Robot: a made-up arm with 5 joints.
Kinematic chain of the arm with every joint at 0, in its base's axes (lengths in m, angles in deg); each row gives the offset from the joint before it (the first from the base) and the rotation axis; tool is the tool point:
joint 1: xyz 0 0 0.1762 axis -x
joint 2: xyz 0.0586 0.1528 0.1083 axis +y
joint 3: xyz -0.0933 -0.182 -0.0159 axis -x
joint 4: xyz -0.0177 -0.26 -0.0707 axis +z
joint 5: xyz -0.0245 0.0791 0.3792 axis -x
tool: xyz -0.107 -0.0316 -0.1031
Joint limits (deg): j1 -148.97..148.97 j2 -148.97..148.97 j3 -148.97..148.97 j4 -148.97..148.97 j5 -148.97..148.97
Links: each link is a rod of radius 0.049 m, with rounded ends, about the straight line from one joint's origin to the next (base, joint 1, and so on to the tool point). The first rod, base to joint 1, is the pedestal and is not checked.
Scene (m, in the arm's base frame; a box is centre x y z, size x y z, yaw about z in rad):
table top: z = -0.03
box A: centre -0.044 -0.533 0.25 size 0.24 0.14 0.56 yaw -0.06
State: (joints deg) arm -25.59 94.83 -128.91 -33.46 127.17
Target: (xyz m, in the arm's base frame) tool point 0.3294 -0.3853 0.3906
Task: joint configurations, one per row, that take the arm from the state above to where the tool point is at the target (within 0.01 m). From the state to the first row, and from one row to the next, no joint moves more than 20 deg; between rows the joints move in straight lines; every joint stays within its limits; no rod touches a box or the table.
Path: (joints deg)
1: -8.45 87.35 -129.16 -28.30 134.44
2: 8.69 79.88 -129.41 -23.13 141.70
3: 25.83 72.40 -129.66 -17.97 148.97
4: 22.82 80.00 -112.41 -8.90 143.11
5: 19.82 87.61 -95.17 0.17 137.25
6: 16.81 95.21 -77.93 9.25 131.39
7: 13.81 102.81 -60.68 18.32 125.52
8: 10.81 110.42 -43.44 27.39 119.66
9: 7.80 118.02 -26.20 36.46 113.80
10: 6.35 116.30 -29.05 16.90 120.46
11: 4.90 114.57 -31.91 -2.67 127.11
12: 3.45 112.85 -34.77 -22.23 133.77
13: 2.00 111.12 -37.63 -41.79 140.42

